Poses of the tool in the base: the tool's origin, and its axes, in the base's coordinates. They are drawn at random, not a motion.
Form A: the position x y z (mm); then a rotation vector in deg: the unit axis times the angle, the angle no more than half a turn.
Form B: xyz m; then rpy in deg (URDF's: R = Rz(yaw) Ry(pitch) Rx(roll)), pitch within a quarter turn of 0, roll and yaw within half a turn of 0. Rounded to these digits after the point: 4 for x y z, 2 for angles.
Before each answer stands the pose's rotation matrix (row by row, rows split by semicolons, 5 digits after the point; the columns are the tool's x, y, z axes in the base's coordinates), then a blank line. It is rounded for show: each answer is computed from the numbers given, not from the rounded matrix.
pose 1, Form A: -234.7 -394.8 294.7 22.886 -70.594 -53.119
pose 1, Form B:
0.04223 0.38365 -0.92251; -0.78015 0.58949 0.20944; 0.62416 0.71086 0.32420

-0.2347 -0.3948 0.2947 65.48 -38.62 -86.90
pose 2, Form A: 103.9 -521.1 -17.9 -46.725 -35.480 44.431
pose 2, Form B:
0.57168 -0.35951 -0.73752; 0.79878 0.44921 0.40020; 0.18743 -0.81790 0.54397

0.1039 -0.5211 -0.0179 -56.37 -10.80 54.41
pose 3, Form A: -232.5 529.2 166.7 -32.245 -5.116 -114.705
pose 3, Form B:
-0.37995 0.85634 0.34973; -0.82181 -0.48605 0.29730; 0.42458 -0.17445 0.88843

-0.2325 0.5292 0.1667 -11.11 -25.12 -114.81
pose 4, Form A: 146.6 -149.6 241.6 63.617 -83.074 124.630
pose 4, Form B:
-0.65614 -0.61752 0.43376; -0.16278 -0.44544 -0.88039; 0.73687 -0.64827 0.19175

0.1466 -0.1496 0.2416 -73.52 -47.47 -166.07
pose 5, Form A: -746.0 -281.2 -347.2 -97.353 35.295 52.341
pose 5, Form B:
0.57407 -0.77257 -0.27125; 0.03811 -0.30570 0.95136; -0.81792 -0.55649 -0.14605

-0.7460 -0.2812 -0.3472 -104.71 54.88 3.80
